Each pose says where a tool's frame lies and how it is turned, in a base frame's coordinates. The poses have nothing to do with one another.
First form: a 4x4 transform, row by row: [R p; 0 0 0 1], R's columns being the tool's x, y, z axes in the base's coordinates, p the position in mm. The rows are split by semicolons.
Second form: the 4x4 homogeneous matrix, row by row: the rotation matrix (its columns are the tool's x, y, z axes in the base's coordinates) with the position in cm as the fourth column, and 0 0 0 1 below. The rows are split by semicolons. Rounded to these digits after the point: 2 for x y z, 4 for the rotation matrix.
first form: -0.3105, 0.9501, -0.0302, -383.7; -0.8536, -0.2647, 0.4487, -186.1; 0.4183, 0.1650, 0.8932, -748.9; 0, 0, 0, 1
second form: -0.3105, 0.9501, -0.0302, -38.37; -0.8536, -0.2647, 0.4487, -18.61; 0.4183, 0.1650, 0.8932, -74.89; 0, 0, 0, 1
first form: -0.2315, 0.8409, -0.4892, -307.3; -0.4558, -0.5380, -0.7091, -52.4; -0.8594, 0.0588, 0.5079, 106.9; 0, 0, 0, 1
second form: -0.2315, 0.8409, -0.4892, -30.73; -0.4558, -0.5380, -0.7091, -5.24; -0.8594, 0.0588, 0.5079, 10.69; 0, 0, 0, 1
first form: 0.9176, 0.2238, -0.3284, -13.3; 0.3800, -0.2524, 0.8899, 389.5; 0.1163, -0.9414, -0.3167, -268.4; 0, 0, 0, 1
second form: 0.9176, 0.2238, -0.3284, -1.33; 0.3800, -0.2524, 0.8899, 38.95; 0.1163, -0.9414, -0.3167, -26.84; 0, 0, 0, 1
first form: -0.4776, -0.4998, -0.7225, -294.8; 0.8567, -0.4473, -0.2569, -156.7; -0.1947, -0.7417, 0.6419, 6.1; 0, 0, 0, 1
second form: -0.4776, -0.4998, -0.7225, -29.48; 0.8567, -0.4473, -0.2569, -15.67; -0.1947, -0.7417, 0.6419, 0.61; 0, 0, 0, 1
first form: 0.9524, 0.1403, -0.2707, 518.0; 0.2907, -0.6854, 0.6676, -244.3; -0.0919, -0.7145, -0.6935, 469.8; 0, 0, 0, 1
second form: 0.9524, 0.1403, -0.2707, 51.80; 0.2907, -0.6854, 0.6676, -24.43; -0.0919, -0.7145, -0.6935, 46.98; 0, 0, 0, 1
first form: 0.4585, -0.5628, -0.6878, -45.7; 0.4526, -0.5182, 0.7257, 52.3; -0.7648, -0.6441, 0.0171, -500.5; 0, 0, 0, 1
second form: 0.4585, -0.5628, -0.6878, -4.57; 0.4526, -0.5182, 0.7257, 5.23; -0.7648, -0.6441, 0.0171, -50.05; 0, 0, 0, 1
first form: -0.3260, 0.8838, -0.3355, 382.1; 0.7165, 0.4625, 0.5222, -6.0; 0.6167, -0.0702, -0.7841, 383.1; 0, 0, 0, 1
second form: -0.3260, 0.8838, -0.3355, 38.21; 0.7165, 0.4625, 0.5222, -0.60; 0.6167, -0.0702, -0.7841, 38.31; 0, 0, 0, 1
